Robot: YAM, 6 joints.
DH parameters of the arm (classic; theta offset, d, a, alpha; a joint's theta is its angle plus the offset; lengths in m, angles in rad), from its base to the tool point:
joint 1: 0 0.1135 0.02 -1.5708
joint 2: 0 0 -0.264 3.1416
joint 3: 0.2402 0 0.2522 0
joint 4: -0.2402 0 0.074 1.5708
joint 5: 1.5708 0 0 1.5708
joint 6: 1.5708 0.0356 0 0
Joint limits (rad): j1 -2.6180..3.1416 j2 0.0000..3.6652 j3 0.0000..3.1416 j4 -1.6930..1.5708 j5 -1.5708..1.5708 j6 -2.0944..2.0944
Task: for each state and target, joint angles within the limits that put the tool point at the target. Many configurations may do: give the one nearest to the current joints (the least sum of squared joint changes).
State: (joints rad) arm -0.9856 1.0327 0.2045 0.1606 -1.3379 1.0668
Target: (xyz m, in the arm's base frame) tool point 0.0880 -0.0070 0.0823
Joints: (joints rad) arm -0.4923 1.0910 0.0000 -0.2664 -1.4710 1.0668
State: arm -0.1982 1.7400 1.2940 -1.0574 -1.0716 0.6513
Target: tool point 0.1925 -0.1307 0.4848
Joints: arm -0.7304 1.3201 1.7622 -0.9382 -1.0607 0.6513
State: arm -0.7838 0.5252 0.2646 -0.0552 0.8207 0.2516
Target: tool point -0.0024 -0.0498 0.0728
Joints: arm -1.0329 0.7999 0.0000 -0.8563 0.8861 0.2516
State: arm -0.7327 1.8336 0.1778 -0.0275 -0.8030 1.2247
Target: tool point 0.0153 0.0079 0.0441
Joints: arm -0.8194 1.8565 0.0000 -0.5500 -0.4843 1.2247
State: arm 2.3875 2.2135 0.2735 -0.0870 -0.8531 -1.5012
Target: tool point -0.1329 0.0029 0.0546
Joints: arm 2.8805 1.6638 0.2535 -0.3129 -1.0861 -1.5012
